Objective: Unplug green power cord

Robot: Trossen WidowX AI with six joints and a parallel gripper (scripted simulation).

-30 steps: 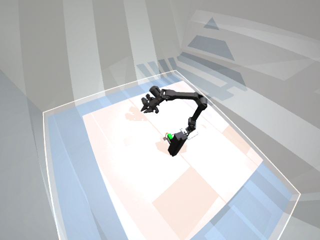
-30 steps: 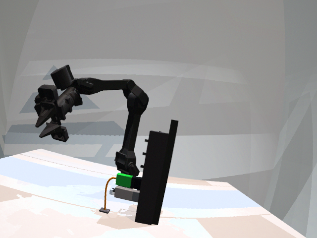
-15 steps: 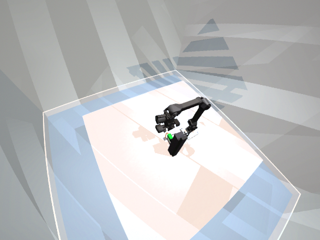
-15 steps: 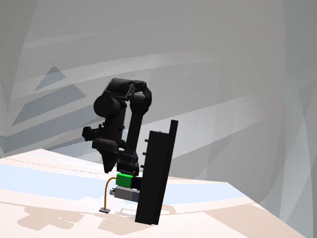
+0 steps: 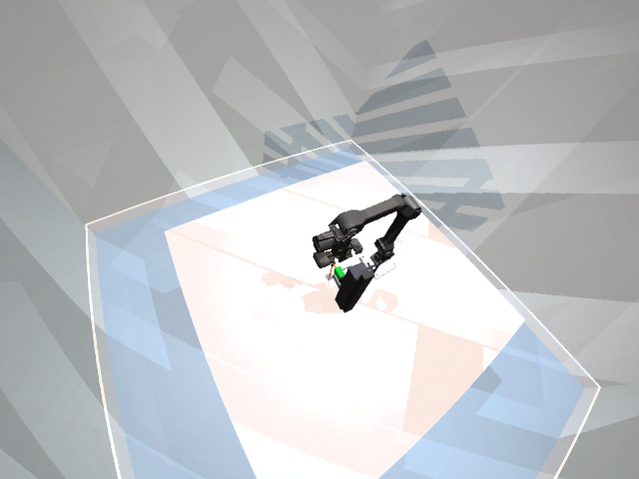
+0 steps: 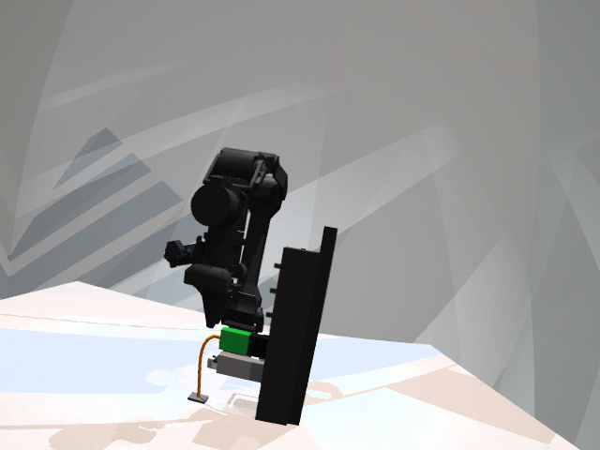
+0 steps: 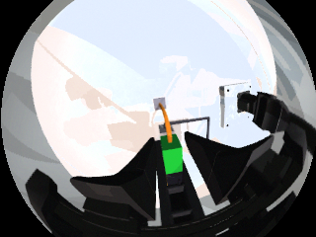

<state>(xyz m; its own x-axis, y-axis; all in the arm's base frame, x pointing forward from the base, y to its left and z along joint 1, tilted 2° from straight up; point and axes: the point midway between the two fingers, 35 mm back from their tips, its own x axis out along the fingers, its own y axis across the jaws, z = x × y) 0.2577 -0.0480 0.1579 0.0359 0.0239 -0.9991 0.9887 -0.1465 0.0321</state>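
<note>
Now: the green plug 60 mm to the left of my gripper tip and 10 mm below it. Also, from my gripper tip: grey block: 10 mm to the right, 140 mm below.
</note>
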